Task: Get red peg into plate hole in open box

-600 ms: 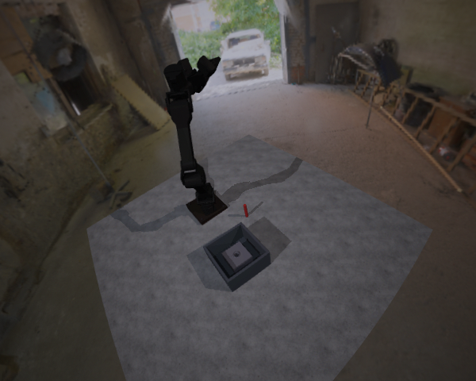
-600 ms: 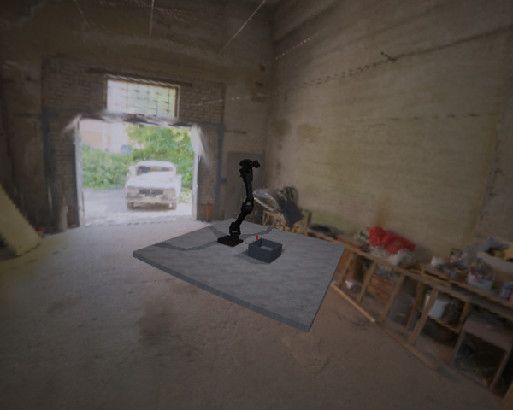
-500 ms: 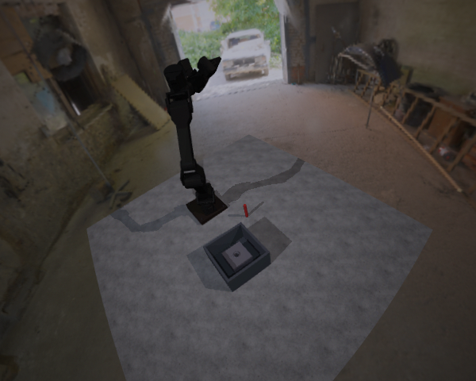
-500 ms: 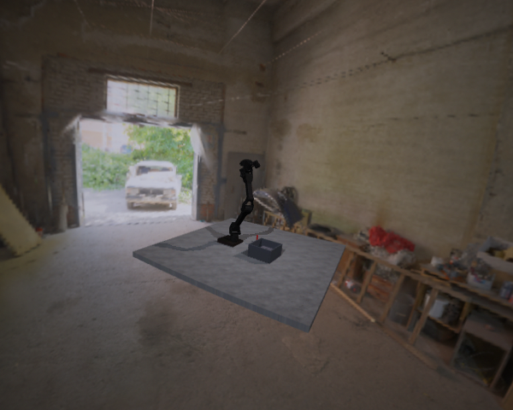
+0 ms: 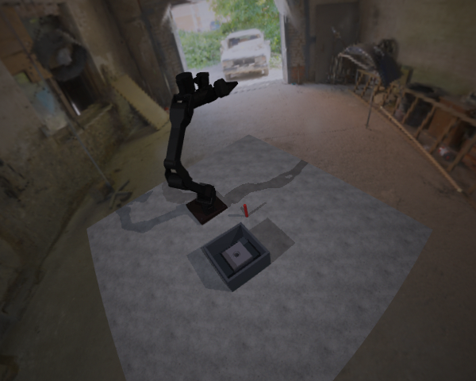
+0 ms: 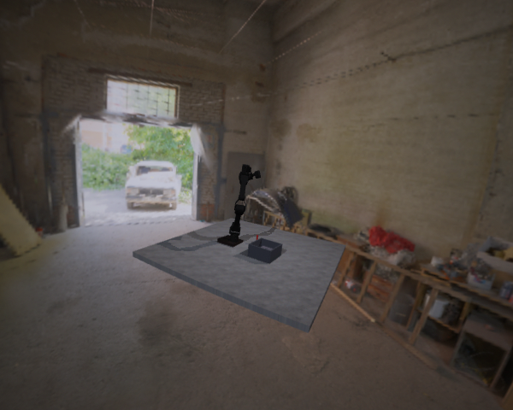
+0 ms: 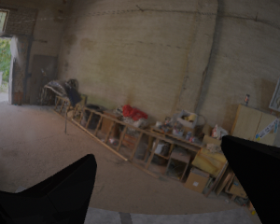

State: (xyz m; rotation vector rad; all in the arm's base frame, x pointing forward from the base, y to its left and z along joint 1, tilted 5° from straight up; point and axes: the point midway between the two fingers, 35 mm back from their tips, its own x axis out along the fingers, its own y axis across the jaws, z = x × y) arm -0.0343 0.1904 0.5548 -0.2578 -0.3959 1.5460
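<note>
Now: the red peg 530 mm below my gripper tip, 150 mm ahead of it and 130 mm to the right of it. Round my gripper tip: light grey plate (520 mm below, 330 mm ahead, 290 mm to the right); then dark grey box (540 mm below, 330 mm ahead, 290 mm to the right).
</note>
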